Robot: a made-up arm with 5 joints.
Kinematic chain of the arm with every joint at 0, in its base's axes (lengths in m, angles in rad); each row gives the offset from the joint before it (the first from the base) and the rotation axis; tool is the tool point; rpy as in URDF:
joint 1: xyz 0 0 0.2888 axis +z
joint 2: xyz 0 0 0 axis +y
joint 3: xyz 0.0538 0 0.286 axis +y
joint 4: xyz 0.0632 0 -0.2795 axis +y
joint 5: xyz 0.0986 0 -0.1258 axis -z
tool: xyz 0 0 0 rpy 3.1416 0 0
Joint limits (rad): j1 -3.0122..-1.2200 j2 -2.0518..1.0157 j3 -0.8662..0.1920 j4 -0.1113..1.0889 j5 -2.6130..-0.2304
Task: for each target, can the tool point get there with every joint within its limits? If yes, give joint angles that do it. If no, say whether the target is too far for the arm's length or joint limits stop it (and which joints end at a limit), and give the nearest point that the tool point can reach.
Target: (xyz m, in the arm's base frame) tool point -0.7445 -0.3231 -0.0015
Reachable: no: too far | nearest point -0.4278 -0.1856 0.1220 | short by 0.367 m
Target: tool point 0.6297 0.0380 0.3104
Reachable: no: joint limits stop it (at a limit: joint 1, joint 2, joint 3, joint 4) | nearest point 0.3589 0.0467 0.6268 | short by 0.417 m
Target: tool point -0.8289 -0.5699 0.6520
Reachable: no: too far | nearest point -0.3838 -0.2639 0.4570 | short by 0.574 m
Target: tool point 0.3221 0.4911 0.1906
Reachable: no: joint limits stop it (at a limit: joint 2, joint 3) | nearest point 0.0696 0.1061 0.2239 | short by 0.462 m
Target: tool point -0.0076 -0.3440 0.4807
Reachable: yes | joints -1.5930 -0.4931 -0.7819 0.7842 -2.3483
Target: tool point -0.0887 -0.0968 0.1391
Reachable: yes | joints -2.3126 -0.0300 0.0135 0.5662 -0.6392
